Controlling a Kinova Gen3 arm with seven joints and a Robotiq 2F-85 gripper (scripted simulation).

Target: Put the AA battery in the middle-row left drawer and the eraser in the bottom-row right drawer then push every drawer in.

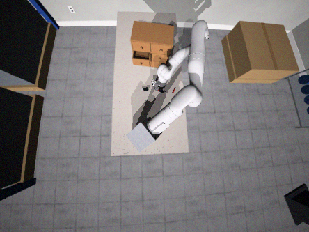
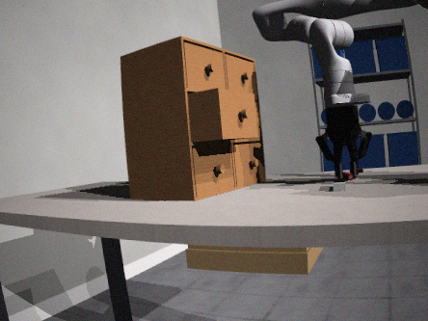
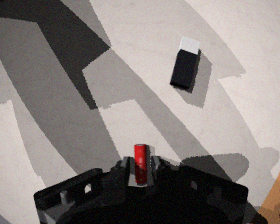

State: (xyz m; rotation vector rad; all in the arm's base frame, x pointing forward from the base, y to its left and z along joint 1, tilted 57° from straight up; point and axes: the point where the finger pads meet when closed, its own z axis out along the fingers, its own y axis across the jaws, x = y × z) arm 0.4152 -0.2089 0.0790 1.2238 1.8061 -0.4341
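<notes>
The red AA battery is 1 cm below my hand. From my hand the other things lie so: eraser 4 cm ahead, 14 cm to the left, 1 cm below.
</notes>
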